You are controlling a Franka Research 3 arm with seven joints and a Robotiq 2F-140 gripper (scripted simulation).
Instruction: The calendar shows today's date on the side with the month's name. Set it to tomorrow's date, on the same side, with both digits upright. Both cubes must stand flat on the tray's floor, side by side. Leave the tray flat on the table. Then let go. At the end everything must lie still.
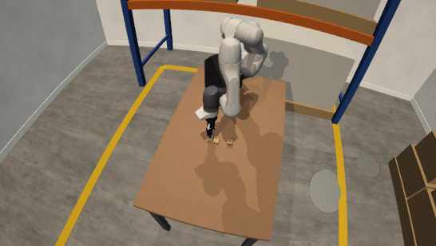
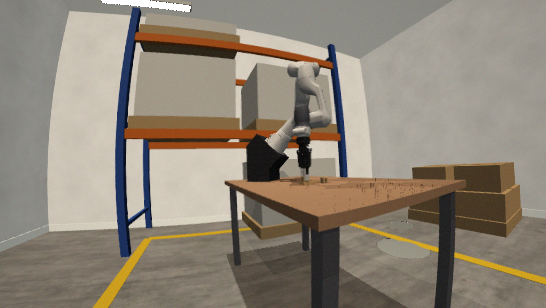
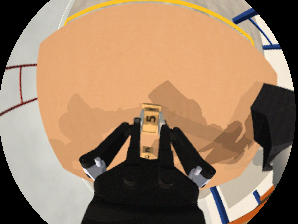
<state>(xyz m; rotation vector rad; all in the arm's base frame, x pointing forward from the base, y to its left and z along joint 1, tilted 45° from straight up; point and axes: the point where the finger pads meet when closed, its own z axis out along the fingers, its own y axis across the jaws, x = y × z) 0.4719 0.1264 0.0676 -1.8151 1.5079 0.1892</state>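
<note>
Now: the wooden tray 10 mm behind my hand, 10 mm to the left of it and 50 mm below it.
</note>
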